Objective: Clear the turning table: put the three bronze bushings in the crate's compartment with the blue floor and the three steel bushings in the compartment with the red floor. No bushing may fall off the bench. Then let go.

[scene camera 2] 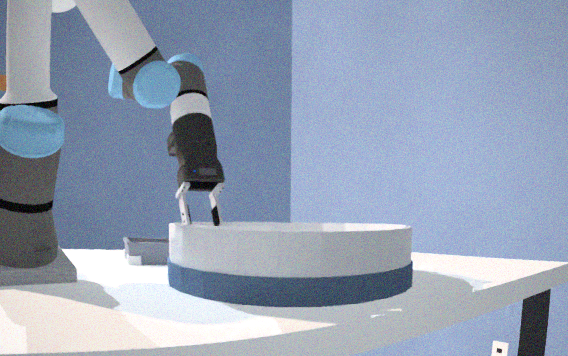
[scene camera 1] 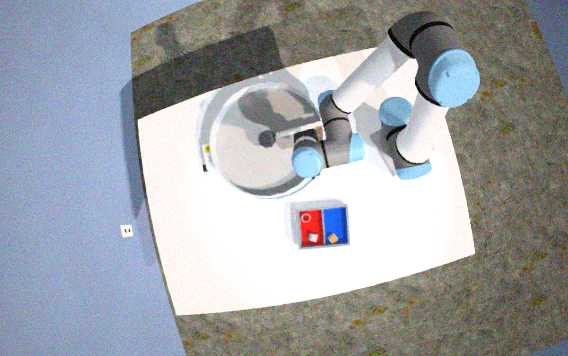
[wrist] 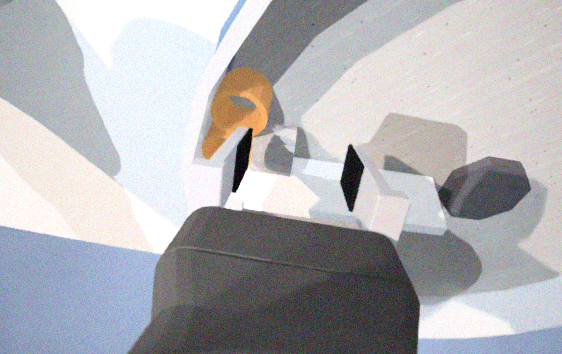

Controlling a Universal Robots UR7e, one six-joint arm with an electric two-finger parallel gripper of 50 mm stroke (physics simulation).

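Frame: origin at the arm's base, x right, y ahead, z up, level; millimetres.
Seen in the pictures: gripper, fingertip midpoint: [wrist: 297,155]; arm's base, origin of the base link: [scene camera 2: 15,247].
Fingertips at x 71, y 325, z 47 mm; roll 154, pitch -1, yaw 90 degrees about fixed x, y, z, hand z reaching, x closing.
Observation:
Offsets run from my fingertips to a thing's top centre. "pt": to the spot under its first point. Level surfaces: height alone.
The turning table [scene camera 1: 245,165] [scene camera 2: 290,250] [wrist: 450,65] is a round pale dish with a raised rim. A bronze bushing @(dx -6, dy -35, dz -19 mm) [wrist: 262,117] stands against its rim. A second bronze bushing @(dx +26, dy -42, dz -19 mm) [wrist: 215,142] is partly hidden behind the left finger in the wrist view. A steel bushing @(dx +24, dy -14, dz -13 mm) [wrist: 274,152] lies beside them, seen between the fingers. My gripper [scene camera 2: 201,222] [wrist: 297,155] is open and empty, its tips at about rim height. The crate @(dx -309, dy +20, dz -47 mm) [scene camera 1: 348,225] [scene camera 2: 152,251] has a steel ring [scene camera 1: 306,218] and another steel bushing @(dx -337, dy +65, dz -60 mm) [scene camera 1: 313,237] on red, and a bronze bushing @(dx -357, dy -5, dz -60 mm) [scene camera 1: 333,238] on blue.
A white bar @(pt dx +41, dy +18, dz -6 mm) [scene camera 1: 300,129] [wrist: 415,200] runs from the dark centre hub @(dx +43, dy +146, dz -36 mm) [scene camera 1: 267,138] [wrist: 487,187] to the rim, close below the fingers and bushings. The arm's base stands right of the dish. The crate stands apart from the dish on the white bench @(dz -98 mm) [scene camera 1: 400,240].

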